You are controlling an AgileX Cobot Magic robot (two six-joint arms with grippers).
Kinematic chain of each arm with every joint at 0, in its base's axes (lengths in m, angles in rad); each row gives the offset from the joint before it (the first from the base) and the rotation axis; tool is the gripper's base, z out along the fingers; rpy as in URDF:
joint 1: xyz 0 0 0.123 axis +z
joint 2: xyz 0 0 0 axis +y
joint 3: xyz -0.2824 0 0.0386 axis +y
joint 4: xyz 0.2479 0 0.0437 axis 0.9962 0 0.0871
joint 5: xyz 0 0 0 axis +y
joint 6: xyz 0.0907 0 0.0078 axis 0.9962 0 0.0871
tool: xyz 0 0 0 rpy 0 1.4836 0
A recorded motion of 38 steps. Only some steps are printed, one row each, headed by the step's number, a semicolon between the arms.
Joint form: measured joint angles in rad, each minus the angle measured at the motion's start. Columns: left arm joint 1, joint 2, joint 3, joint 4, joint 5, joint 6; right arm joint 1, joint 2, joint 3, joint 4, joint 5, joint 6.
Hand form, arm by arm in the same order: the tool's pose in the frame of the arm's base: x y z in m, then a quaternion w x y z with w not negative. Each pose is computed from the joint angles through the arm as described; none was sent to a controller.
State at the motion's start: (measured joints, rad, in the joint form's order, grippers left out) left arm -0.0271 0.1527 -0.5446 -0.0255 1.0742 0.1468; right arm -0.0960 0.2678 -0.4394 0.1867 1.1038 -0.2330
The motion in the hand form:
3: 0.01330 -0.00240 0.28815 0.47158 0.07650 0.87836 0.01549; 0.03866 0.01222 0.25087 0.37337 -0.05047 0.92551 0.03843
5: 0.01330 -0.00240 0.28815 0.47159 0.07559 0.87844 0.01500; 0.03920 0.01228 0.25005 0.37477 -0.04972 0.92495 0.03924
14: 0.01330 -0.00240 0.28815 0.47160 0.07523 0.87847 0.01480; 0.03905 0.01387 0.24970 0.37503 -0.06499 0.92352 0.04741
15: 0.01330 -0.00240 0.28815 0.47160 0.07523 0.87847 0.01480; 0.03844 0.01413 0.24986 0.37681 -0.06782 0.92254 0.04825
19: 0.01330 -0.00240 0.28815 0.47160 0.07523 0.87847 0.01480; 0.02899 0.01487 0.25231 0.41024 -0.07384 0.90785 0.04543
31: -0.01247 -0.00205 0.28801 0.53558 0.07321 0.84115 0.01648; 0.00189 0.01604 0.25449 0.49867 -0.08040 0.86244 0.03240
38: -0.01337 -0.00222 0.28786 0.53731 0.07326 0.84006 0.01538; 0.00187 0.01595 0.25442 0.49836 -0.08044 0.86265 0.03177
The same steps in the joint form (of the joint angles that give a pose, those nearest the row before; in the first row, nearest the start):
3: -0.0001 -0.0068 0.0000 0.0001 0.0000 0.0000; 0.0000 0.0000 0.0168 0.0134 -0.0359 0.0001
5: -0.0001 -0.0067 0.0000 0.0001 0.0000 -0.0021; 0.0001 0.0000 0.0211 0.0156 -0.0429 0.0001
14: -0.0001 -0.0068 0.0000 0.0001 0.0000 -0.0030; 0.0343 0.0000 0.0233 0.0196 -0.0468 0.0000
15: -0.0001 -0.0068 0.0000 0.0001 0.0000 -0.0030; 0.0400 -0.0042 0.0233 0.0197 -0.0468 -0.0002
19: -0.0001 -0.0068 0.0000 0.0001 0.0000 -0.0030; 0.0481 -0.0774 0.0233 0.0195 -0.0474 0.0000
31: 0.0000 -0.1602 -0.0010 -0.0042 0.0062 -0.0029; 0.0481 -0.2841 0.0252 0.0174 -0.0435 0.0001
38: 0.0000 -0.1653 -0.0010 -0.0066 0.0074 -0.0029; 0.0480 -0.2841 0.0252 0.0162 -0.0429 0.0000

